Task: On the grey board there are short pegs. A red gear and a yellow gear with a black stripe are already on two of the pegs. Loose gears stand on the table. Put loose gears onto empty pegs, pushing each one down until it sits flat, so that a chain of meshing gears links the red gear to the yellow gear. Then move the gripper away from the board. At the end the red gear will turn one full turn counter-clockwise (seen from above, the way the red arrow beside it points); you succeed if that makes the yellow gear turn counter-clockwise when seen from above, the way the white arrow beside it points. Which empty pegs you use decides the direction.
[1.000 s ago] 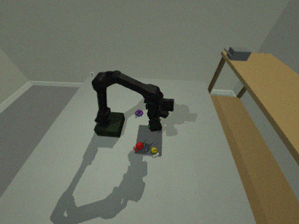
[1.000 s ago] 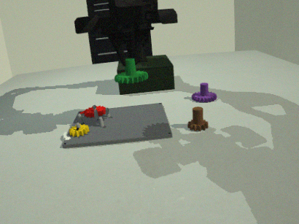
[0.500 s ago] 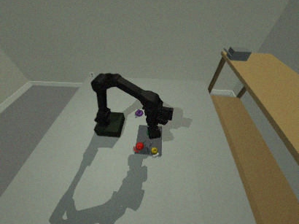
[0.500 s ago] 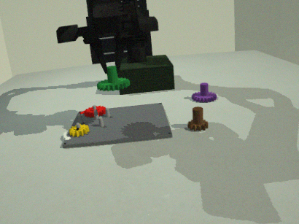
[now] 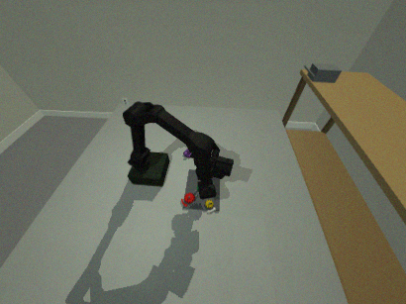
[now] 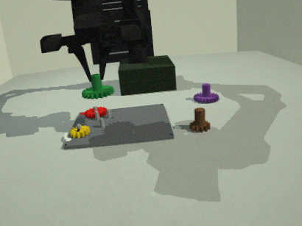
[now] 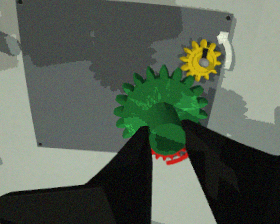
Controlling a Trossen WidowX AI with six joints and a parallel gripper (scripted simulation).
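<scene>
The yellow gear is 9 cm below my gripper tip, 5 cm to the right of it and 3 cm ahead of it. From my gripper tip the other things lie so: white arrow: 10 cm below, 7 cm to the right, 4 cm ahead; green gear: 1 cm below; red gear: 9 cm below, 7 cm behind, 2 cm to the right.
</scene>
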